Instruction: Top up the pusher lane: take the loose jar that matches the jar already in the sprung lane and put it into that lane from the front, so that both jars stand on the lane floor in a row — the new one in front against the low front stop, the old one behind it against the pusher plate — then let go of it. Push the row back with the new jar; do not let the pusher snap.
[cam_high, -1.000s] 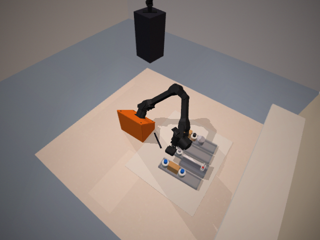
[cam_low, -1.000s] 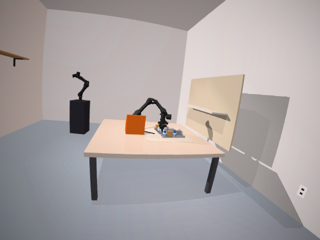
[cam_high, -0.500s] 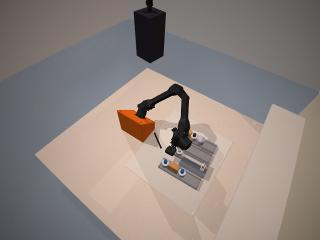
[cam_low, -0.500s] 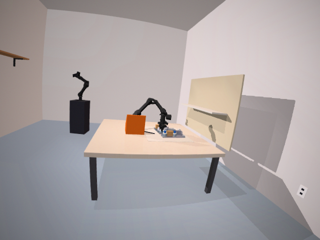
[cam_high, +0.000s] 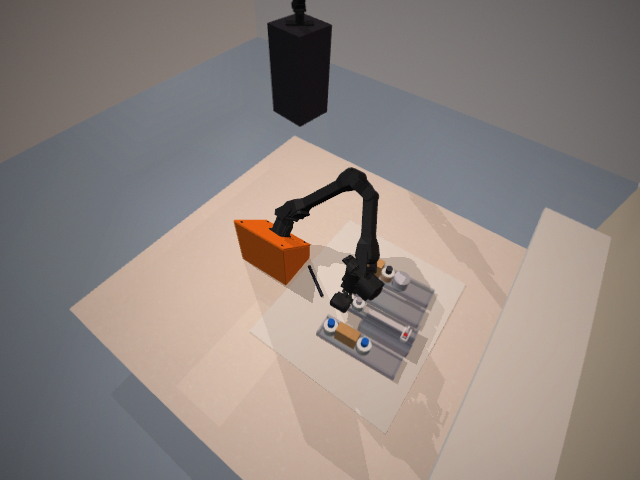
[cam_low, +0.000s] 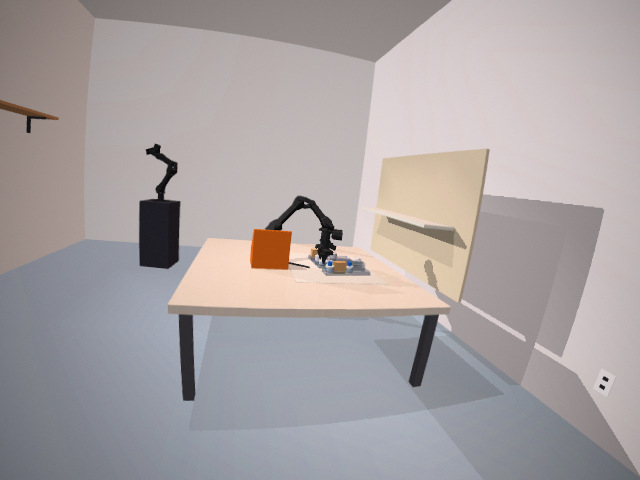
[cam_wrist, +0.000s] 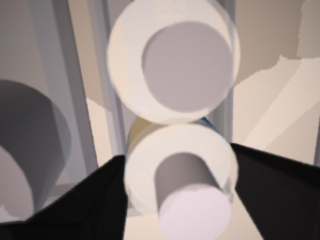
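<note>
Now: the black stick 15 cm behind my gripper tip, 2 cm to the right of it and 2 cm below it. From my gripper tip the other things lie so: red mark (23 cm ahead, 1 cm to the left, 4 cm above).
</note>
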